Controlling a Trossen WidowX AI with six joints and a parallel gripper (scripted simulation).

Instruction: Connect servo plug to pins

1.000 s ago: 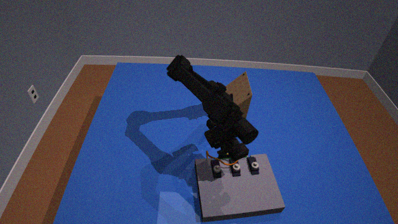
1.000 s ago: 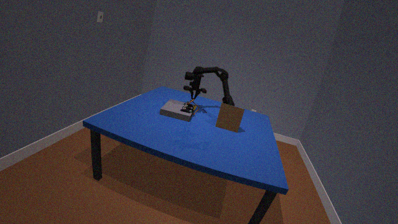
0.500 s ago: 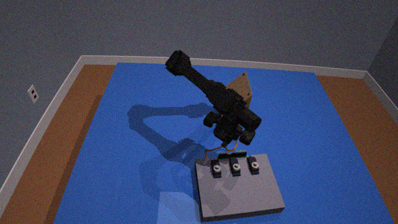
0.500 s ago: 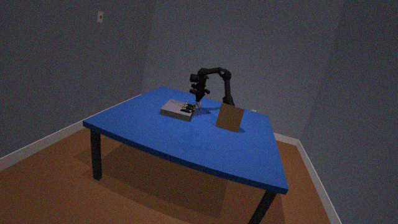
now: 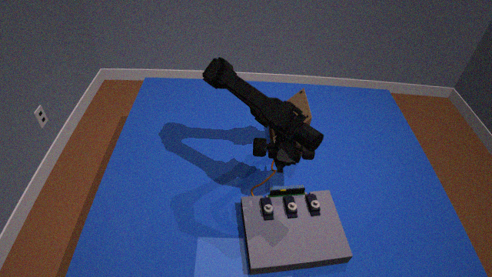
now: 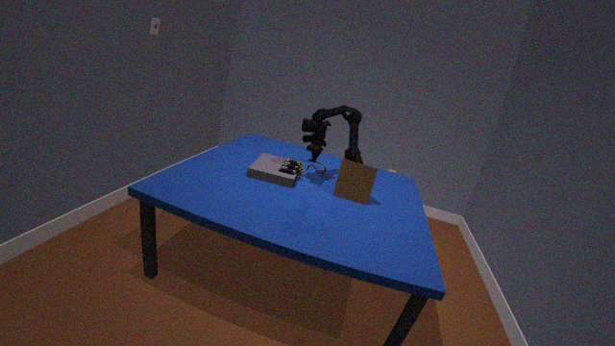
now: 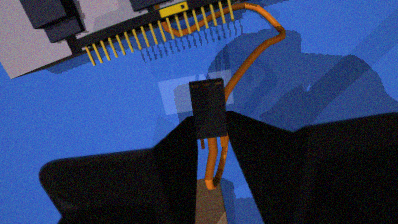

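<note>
The yellow band is 7 cm ahead of my gripper tip, 4 cm below it and 1 cm to the left of it. From my gripper tip the other things lie so: grey holder: 22 cm ahead, 9 cm below, 6 cm to the left; pin strip: 6 cm ahead, 5 cm below, 3 cm to the left.
</note>
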